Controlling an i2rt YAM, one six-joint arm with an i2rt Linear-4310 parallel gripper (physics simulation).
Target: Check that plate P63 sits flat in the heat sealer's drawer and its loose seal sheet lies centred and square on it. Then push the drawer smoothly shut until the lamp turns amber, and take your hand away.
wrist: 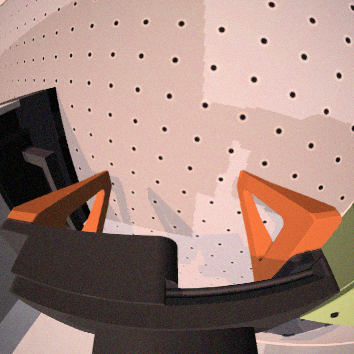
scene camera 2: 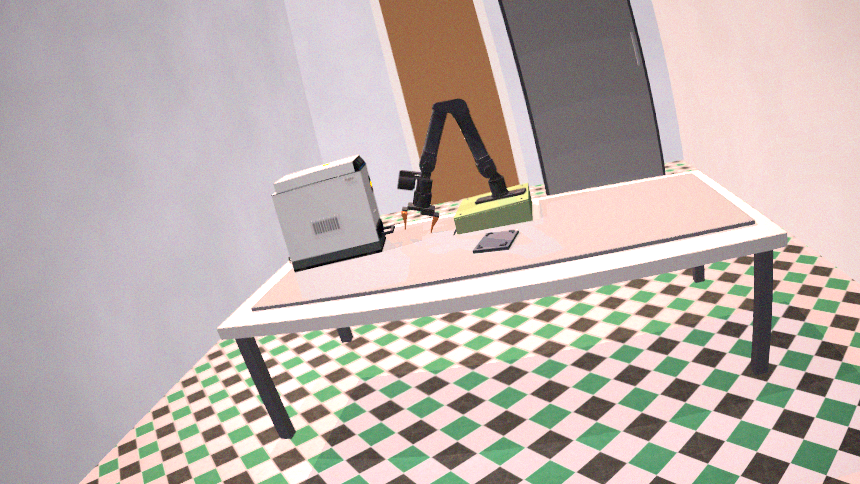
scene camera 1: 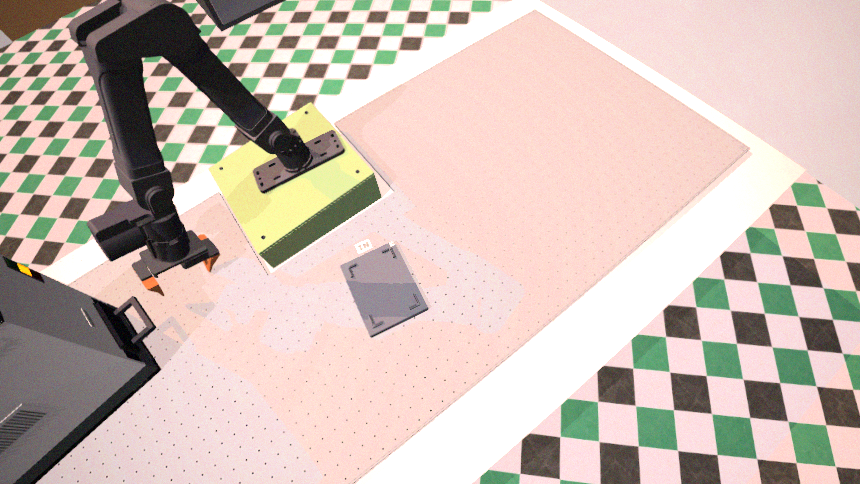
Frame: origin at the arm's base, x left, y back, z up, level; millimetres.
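Seen in the pictures: gripper, between the fingertips: [wrist: 173, 177] [scene camera 2: 418, 231] [scene camera 1: 186, 281]; arm's base, origin of its link: [scene camera 2: 501, 197] [scene camera 1: 299, 162].
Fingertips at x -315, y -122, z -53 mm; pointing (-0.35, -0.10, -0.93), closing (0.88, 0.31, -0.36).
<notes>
Offsets run from my fingertips to a thing's top centre. "spot": to the spot under its first point. Level surfaces: height alone.
The heat sealer @(dz +337, dx -288, dy -124 mm) [scene camera 1: 60, 349] [scene camera 2: 331, 207] [wrist: 20, 122] stands at the left in both scene views, and its black front shows at the left of the wrist view. The drawer handle @(spot: dz +36, dx -70, dy -48 mm) [scene camera 1: 145, 311] [scene camera 2: 388, 229] [wrist: 37, 154] sticks out low on that front. No drawer interior shows, and plate P63 and its seal sheet do not show. A yellow patch @(spot: dz +214, dx -144, dy +2 mm) [scene camera 1: 24, 269] [scene camera 2: 371, 184] is on the sealer's upper front; I cannot tell whether it is the lamp. My gripper [scene camera 1: 185, 281] [scene camera 2: 418, 229] [wrist: 173, 177] is open and empty above the mat, between the handle and the arm's base block, apart from both.
The arm stands on a yellow-green block [scene camera 1: 240, 195] [scene camera 2: 493, 217] [wrist: 345, 295]. A grey plate-like stand [scene camera 1: 385, 294] [scene camera 2: 496, 240] with corner brackets lies on the perforated mat @(dz -17 mm) [scene camera 1: 541, 180] [scene camera 2: 631, 207] [wrist: 150, 105], beside a small "IN" label @(spot: dz -17, dx +361, dy -96 mm) [scene camera 1: 363, 245].
</notes>
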